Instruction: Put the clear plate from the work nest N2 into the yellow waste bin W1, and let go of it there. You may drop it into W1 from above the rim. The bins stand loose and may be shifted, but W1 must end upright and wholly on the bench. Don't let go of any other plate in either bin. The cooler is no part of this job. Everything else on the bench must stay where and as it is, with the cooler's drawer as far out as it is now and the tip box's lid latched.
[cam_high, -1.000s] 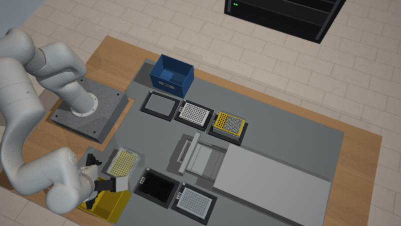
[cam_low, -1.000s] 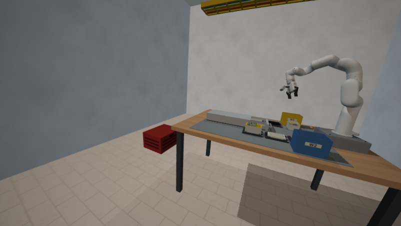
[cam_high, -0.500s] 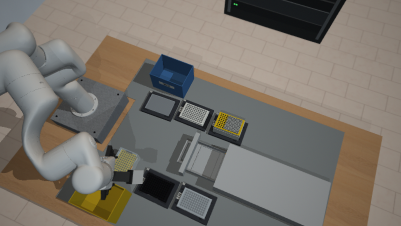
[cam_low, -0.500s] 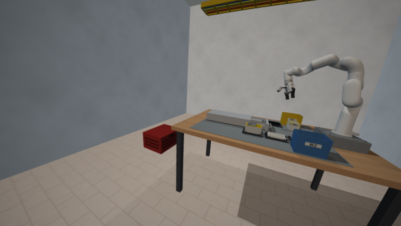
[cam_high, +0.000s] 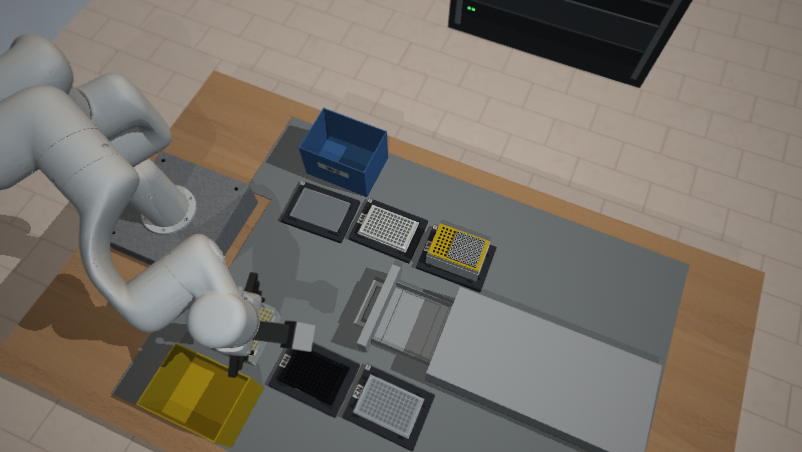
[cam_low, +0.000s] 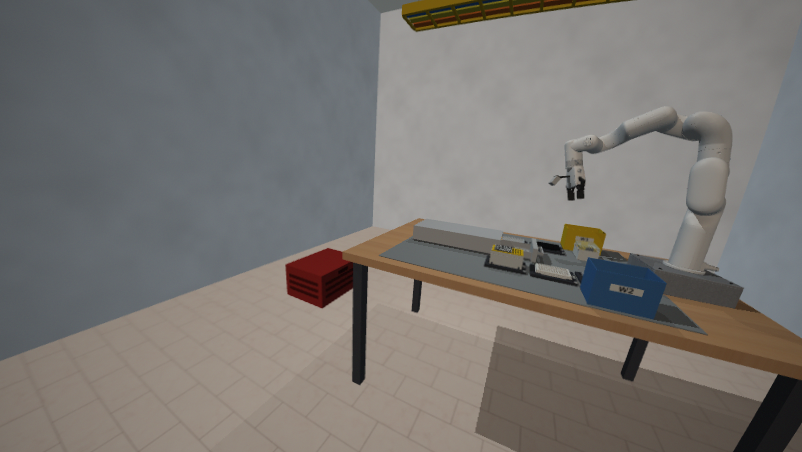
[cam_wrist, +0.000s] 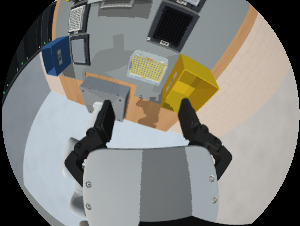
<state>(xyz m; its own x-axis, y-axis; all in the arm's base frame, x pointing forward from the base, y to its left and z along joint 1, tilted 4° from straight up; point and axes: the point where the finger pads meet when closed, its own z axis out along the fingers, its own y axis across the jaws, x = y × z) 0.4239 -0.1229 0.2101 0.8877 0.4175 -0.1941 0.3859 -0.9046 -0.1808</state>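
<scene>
My hand is 270 mm above the clear plate, 260 mm short of it and 40 mm to the right of it. From my hand the other things lie so: black plate: 270 mm below, 80 mm ahead, 10 mm to the left; then drawer: 270 mm below, 240 mm ahead, 230 mm to the left; then yellow waste bin W1: 250 mm below, 140 mm to the right, 70 mm behind.
</scene>
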